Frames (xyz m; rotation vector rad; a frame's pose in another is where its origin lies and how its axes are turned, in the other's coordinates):
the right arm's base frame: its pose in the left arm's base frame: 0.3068 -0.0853 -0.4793 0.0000 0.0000 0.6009
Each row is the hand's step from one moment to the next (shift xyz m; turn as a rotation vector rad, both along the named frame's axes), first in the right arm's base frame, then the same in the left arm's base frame.
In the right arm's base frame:
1: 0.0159 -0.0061 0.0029 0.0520 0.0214 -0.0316
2: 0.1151 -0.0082 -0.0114 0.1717 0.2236 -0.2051
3: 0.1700 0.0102 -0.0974 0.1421 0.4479 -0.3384
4: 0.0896 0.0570 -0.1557 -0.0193 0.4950 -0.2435
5: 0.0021 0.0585 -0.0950 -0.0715 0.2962 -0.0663
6: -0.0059 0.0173 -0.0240 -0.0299 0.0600 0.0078
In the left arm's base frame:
1: 0.0166 0.0040 0.0029 0.0308 0.0471 -0.0316
2: 0.0996 0.0583 -0.0114 0.0152 0.2815 -0.2051
3: 0.1345 0.1045 -0.0974 -0.1360 0.4498 -0.3384
4: 0.0417 0.0977 -0.1557 -0.2958 0.3974 -0.2435
5: -0.0313 0.0494 -0.0950 -0.2264 0.2039 -0.0663
6: -0.0146 0.0109 -0.0240 -0.0586 0.0326 0.0078

